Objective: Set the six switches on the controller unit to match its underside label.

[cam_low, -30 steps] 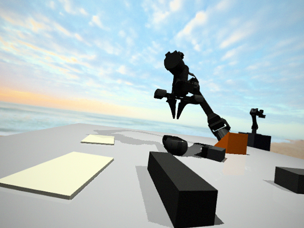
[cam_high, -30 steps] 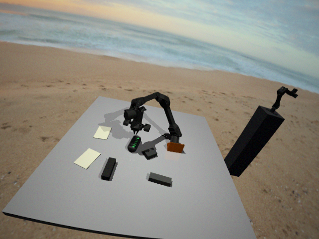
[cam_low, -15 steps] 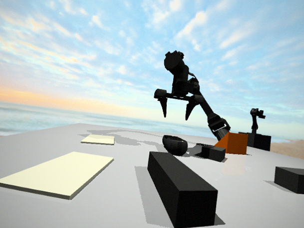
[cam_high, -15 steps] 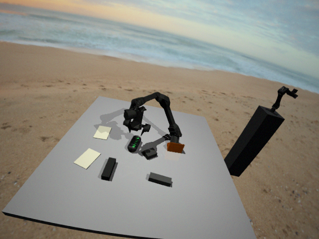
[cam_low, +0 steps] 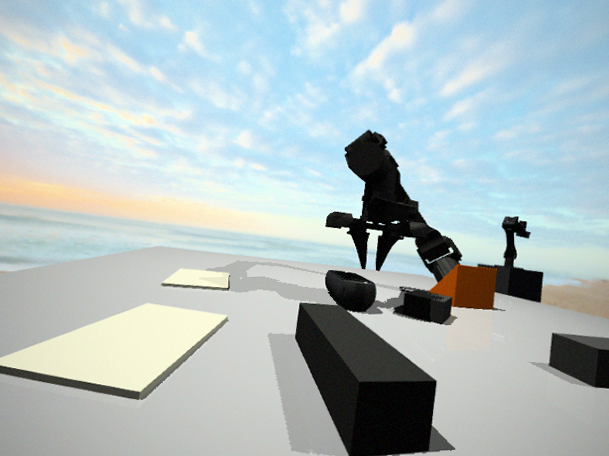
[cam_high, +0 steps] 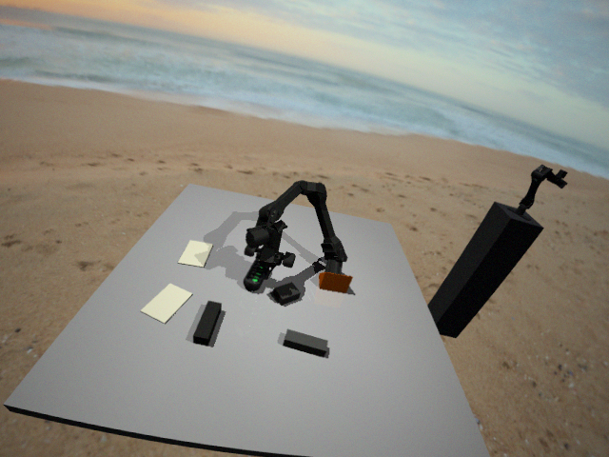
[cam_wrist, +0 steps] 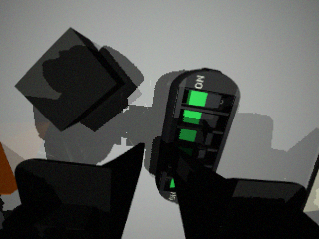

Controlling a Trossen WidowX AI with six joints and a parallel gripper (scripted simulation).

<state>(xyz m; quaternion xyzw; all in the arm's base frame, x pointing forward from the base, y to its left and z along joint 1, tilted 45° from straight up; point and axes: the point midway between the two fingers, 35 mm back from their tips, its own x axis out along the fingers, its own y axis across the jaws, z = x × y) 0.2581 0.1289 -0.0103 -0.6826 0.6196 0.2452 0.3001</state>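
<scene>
The small dark block lies 10 cm behind my gripper tip, 5 cm to the left of it and 5 cm below it. The rest, counted from my gripper tip: long black block (26 cm to the left, 13 cm ahead, 5 cm below); then grey block (24 cm to the left, 20 cm behind, 5 cm below).
</scene>
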